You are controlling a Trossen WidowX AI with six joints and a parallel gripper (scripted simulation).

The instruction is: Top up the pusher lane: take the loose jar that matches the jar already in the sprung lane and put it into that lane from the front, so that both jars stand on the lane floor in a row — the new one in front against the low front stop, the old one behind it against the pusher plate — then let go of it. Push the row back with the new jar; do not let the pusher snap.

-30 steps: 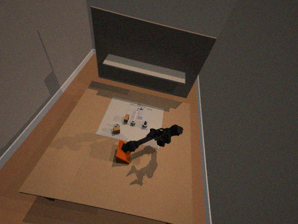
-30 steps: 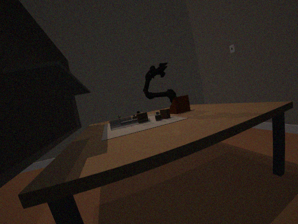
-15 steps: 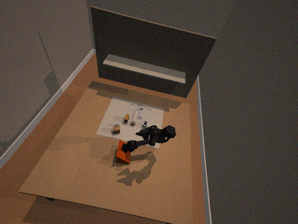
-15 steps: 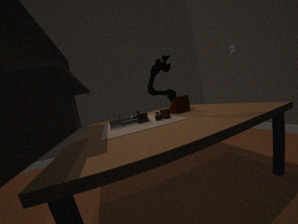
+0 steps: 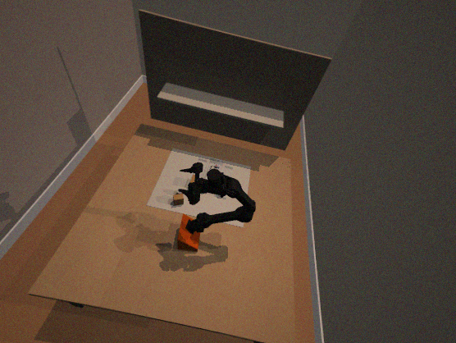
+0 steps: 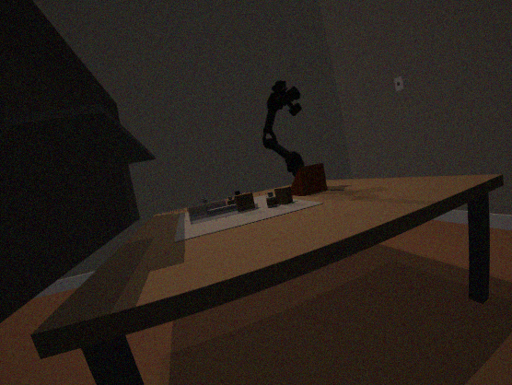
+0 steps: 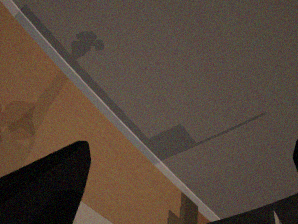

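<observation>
My gripper tip is now 370 mm short of the white mat, 60 mm to the left of it and 490 mm above it. Round my gripper tip: wall panel 930 mm ahead, 20 mm to the right, 90 mm below; then lane 470 mm ahead, 90 mm to the right, 470 mm below; then pusher plate 430 mm ahead, 90 mm to the right, 440 mm below.
</observation>
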